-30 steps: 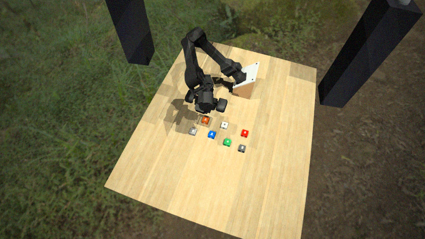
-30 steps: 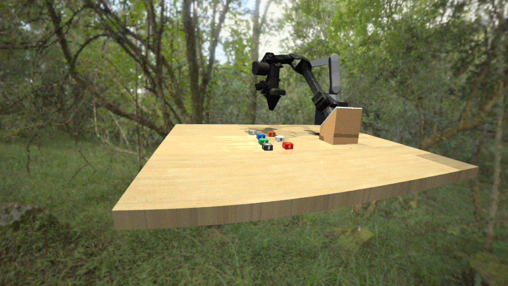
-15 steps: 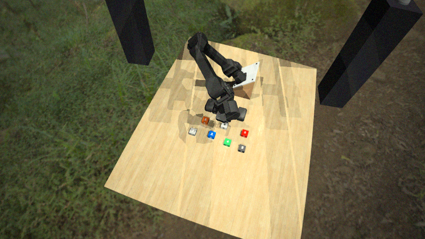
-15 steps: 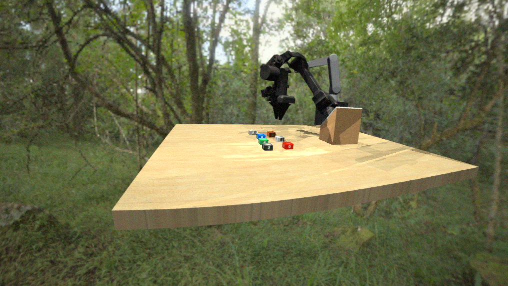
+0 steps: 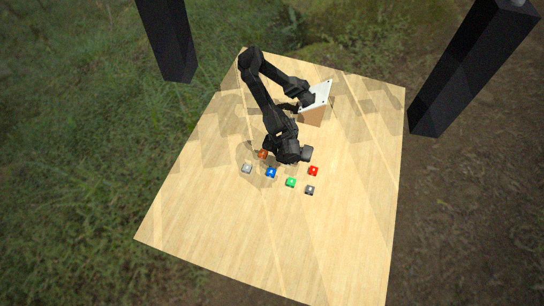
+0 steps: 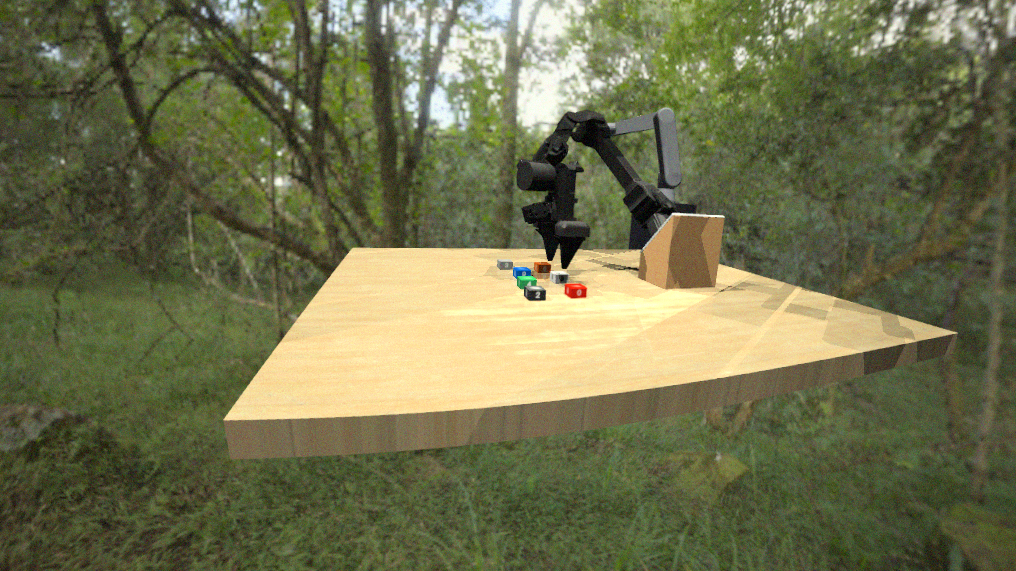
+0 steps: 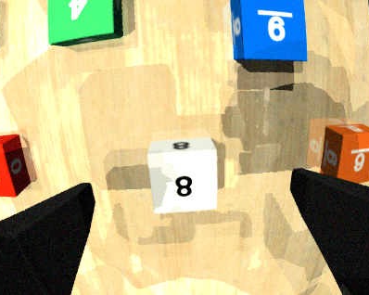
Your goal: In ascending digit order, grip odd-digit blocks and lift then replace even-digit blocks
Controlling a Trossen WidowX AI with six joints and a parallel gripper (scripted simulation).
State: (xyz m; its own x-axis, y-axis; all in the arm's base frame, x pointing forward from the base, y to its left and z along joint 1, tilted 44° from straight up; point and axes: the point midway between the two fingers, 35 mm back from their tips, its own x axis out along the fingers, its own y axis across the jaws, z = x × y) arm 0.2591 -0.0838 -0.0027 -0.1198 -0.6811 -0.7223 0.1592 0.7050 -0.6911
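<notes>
Right now the white block is 10 mm behind my gripper tip and 30 mm below it. Round my gripper tip: blue block (60 mm ahead, 50 mm to the right, 30 mm below); then green block (90 mm ahead, 30 mm to the left, 30 mm below); then orange block (20 mm behind, 100 mm to the right, 30 mm below).
</notes>
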